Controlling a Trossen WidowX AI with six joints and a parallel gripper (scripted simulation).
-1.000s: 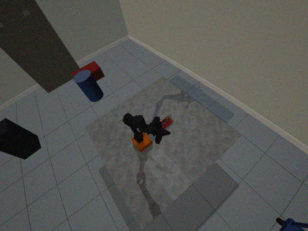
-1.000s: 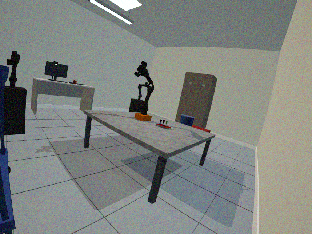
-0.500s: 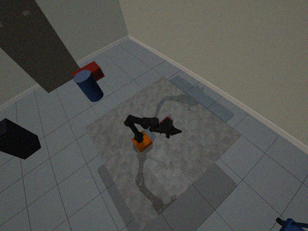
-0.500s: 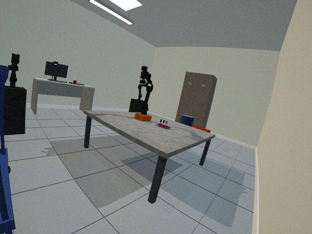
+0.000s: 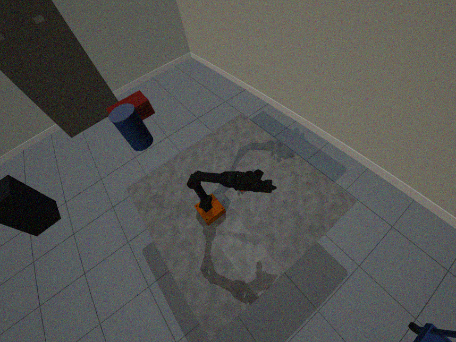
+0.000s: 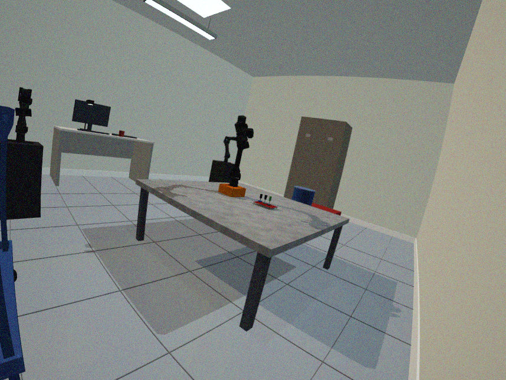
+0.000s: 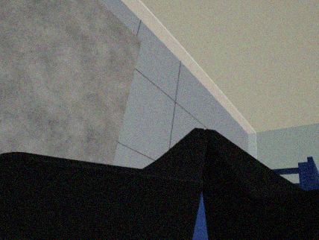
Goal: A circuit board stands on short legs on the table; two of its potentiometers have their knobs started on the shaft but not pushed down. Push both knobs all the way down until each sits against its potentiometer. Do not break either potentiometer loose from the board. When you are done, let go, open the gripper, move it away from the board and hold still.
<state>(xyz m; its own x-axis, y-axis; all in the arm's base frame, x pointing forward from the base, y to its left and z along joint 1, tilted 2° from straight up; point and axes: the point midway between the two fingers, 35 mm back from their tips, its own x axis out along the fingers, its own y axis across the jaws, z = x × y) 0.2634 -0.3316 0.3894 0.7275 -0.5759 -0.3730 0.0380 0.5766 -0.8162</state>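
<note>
Now: gripper tip 5 cm short of the black knob, 35 cm to the right of it and 37 cm above it. Round my gripper tip: green knob (9 cm ahead, 34 cm to the left, 37 cm below).
</note>
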